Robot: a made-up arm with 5 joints.
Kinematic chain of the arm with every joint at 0, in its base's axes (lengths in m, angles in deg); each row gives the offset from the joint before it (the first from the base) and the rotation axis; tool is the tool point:
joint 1: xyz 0 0 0.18 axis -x
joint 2: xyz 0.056 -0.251 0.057 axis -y
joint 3: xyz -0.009 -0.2 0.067 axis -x
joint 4: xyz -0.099 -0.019 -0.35 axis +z
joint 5: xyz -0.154 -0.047 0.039 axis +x
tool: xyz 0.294 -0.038 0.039
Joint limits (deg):
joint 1: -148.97..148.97
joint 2: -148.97..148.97
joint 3: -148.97..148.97
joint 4: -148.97..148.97
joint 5: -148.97..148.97
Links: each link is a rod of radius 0.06 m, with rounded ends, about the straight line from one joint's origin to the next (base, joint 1, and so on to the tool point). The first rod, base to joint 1, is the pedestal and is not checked.
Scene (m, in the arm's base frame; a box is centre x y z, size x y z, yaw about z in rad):
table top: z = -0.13
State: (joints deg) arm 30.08 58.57 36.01 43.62 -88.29
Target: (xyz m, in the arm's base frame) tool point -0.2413 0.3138 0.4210
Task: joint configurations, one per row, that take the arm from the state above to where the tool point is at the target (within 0.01 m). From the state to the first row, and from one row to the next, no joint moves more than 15 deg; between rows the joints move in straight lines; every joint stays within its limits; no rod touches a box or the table.
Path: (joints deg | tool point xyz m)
1: 36.22 57.34 22.15 46.56 -89.96 | 0.2337 -0.4270 0.4135
2: 42.36 56.10 8.30 49.49 -91.64 | 0.2289 -0.3513 0.4010
3: 48.49 54.87 -5.56 52.43 -93.31 | 0.2080 -0.2768 0.3842
4: 54.63 53.63 -19.42 55.37 -94.98 | 0.1725 -0.2051 0.3667
5: 60.77 52.40 -33.28 58.31 -96.65 | 0.1252 -0.1369 0.3516
6: 66.91 51.16 -47.13 61.24 -98.33 | 0.0694 -0.0718 0.3416
7: 73.05 49.93 -60.99 64.18 -100.00 | 0.0086 -0.0089 0.3386
8: 79.19 48.70 -74.85 67.12 -101.67 | -0.0531 0.0533 0.3434
9: 85.32 47.46 -88.70 70.05 -103.35 | -0.1121 0.1159 0.3555
10: 91.46 46.23 -102.56 72.99 -105.02 | -0.1648 0.1800 0.3739
11: 97.60 44.99 -116.42 75.93 -106.69 | -0.2086 0.2461 0.3965
12: 103.74 43.76 -130.27 78.86 -108.36 | -0.2413 0.3138 0.4210

